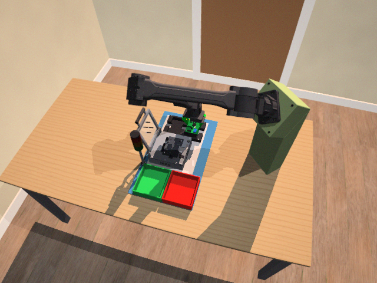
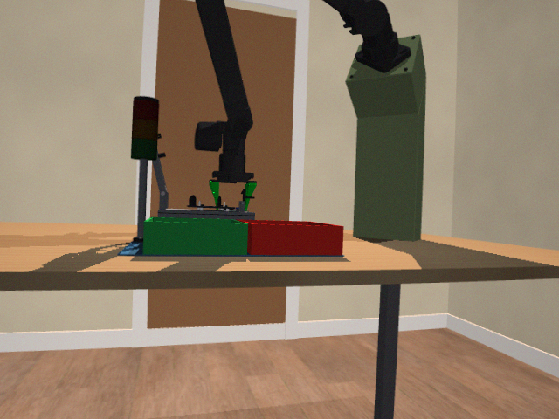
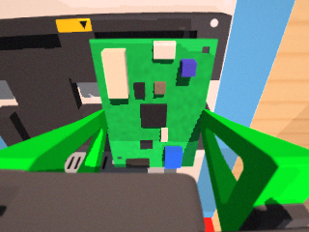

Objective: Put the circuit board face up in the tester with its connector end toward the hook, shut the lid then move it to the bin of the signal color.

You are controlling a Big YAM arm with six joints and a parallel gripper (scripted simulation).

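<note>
The tester plate lies 19 cm to the left of my hand, 4 cm ahead of it and 1 cm above it. From my hand the other things lie so: latch hook (23 cm to the left, 4 cm behind, 2 cm above); then green circuit board (right at my hand); then tester lid (20 cm to the left, 16 cm ahead, 12 cm above).
</note>
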